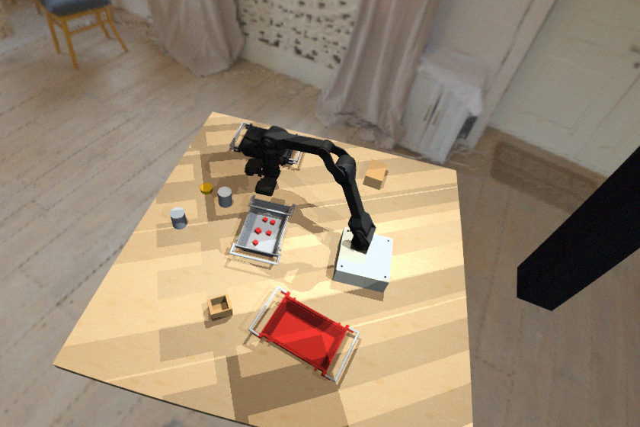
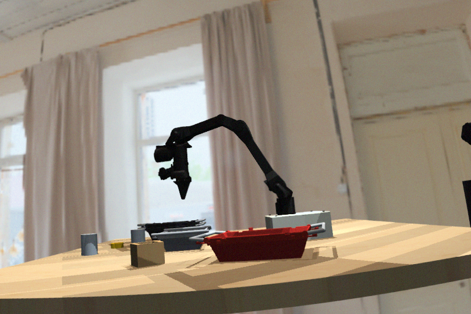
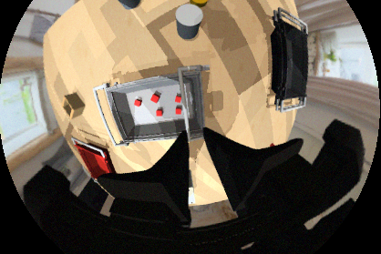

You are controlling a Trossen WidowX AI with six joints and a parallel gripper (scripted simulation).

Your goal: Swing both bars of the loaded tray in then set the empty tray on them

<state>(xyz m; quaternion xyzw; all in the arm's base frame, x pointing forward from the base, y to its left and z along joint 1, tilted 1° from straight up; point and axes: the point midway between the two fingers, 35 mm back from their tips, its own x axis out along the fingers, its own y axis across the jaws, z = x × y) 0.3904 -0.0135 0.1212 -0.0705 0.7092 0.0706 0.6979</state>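
Right now the red tray is 320 mm behind my gripper tip, 390 mm to the left of it and 130 mm below it. From my gripper tip the other things lie so: red cube (200 mm behind, 450 mm to the right, 160 mm below); then small box (30 mm behind, 430 mm to the left, 160 mm below); then yellow disc (290 mm ahead, 10 mm to the right, 160 mm below).
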